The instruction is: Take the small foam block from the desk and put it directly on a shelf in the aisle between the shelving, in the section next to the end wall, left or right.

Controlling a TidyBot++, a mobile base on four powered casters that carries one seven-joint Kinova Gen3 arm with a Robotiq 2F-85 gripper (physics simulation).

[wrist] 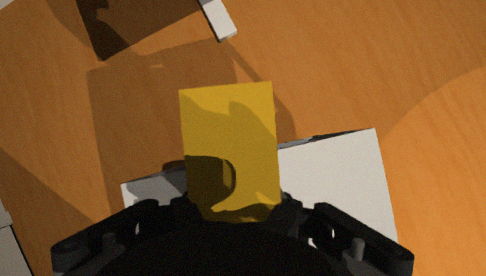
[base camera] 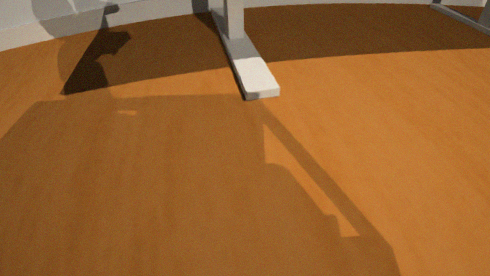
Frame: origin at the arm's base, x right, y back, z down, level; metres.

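Seen in the pictures: gripper, fingertip midpoint: [wrist: 237,196].
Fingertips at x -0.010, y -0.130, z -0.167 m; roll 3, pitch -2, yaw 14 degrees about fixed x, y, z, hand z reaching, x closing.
Offsets run from my fingertips to a thing's top centre. "spot": to the spot under its first point.
The small foam block @[dy -0.040, dx +0.007, dz -0.049 m] [wrist: 230,135] is yellow and rectangular. It shows in the middle of the wrist view, with shadows across its face. My gripper [wrist: 237,196] is shut on its near end, with a black finger on each side, and holds it above the floor. The desk shows in part: a white foot [base camera: 256,77] [wrist: 219,21] with an upright leg @[spot: dy -0.781, dx -0.038, dz +0.478 m] [base camera: 235,20] in the base view. The desk top, the shelves and the aisle do not show in either view.
A light flat-topped surface [wrist: 340,185] lies below and behind the block; I cannot tell what it belongs to. A pale edge shows at the lower left of the wrist view. Another grey foot @[spot: dy -1.213, dx +1.098, dz +0.549 m] [base camera: 462,19] stands at the upper right, and a white wall [base camera: 150,4] runs behind.
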